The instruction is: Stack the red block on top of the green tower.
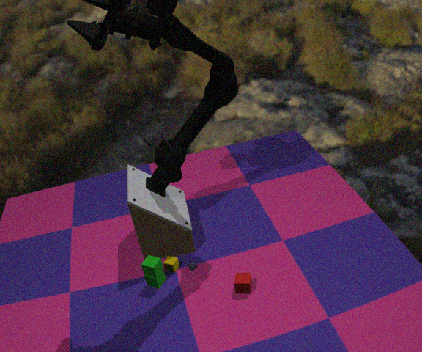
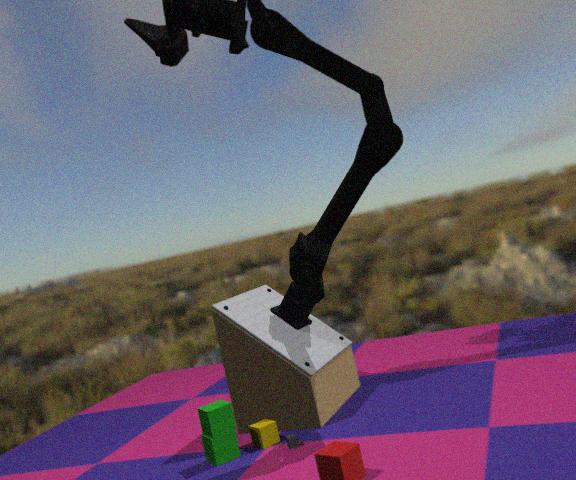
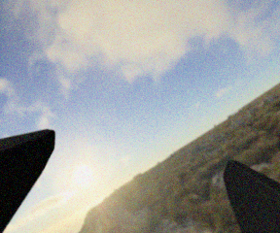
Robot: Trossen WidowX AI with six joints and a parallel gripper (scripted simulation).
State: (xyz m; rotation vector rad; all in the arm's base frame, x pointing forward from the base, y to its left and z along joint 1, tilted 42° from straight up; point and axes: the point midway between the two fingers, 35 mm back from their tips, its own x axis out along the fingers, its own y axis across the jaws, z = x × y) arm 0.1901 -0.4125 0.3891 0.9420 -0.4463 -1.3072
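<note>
Right now my gripper tip is 15 cm short of the red block, 28 cm to the right of it and 73 cm above it. The rest, counted from my gripper tip: dark block: 3 cm ahead, 15 cm to the left, 74 cm below; then yellow block: 2 cm ahead, 9 cm to the left, 73 cm below.
</note>
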